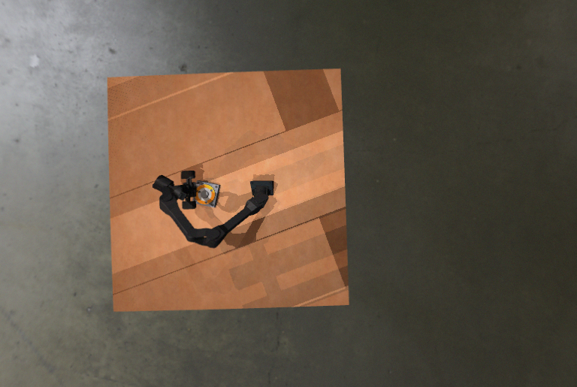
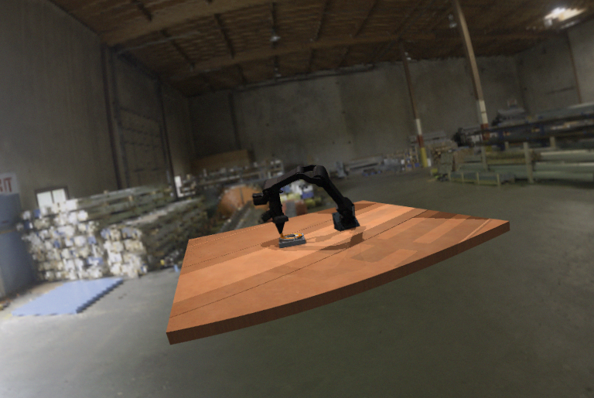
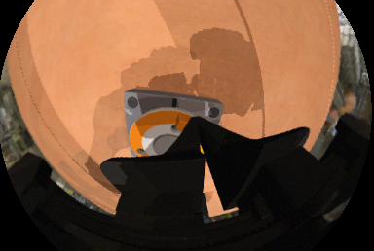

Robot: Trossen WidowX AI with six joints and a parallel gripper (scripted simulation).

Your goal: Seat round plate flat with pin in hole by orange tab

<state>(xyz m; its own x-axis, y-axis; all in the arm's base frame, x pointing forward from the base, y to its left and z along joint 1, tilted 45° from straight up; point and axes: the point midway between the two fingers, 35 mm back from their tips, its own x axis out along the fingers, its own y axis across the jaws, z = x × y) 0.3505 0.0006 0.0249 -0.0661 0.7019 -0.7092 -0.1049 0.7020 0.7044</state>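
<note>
My gripper tip is 40 mm past the grey square base, 30 mm to the right of it and 20 mm above it.
</note>
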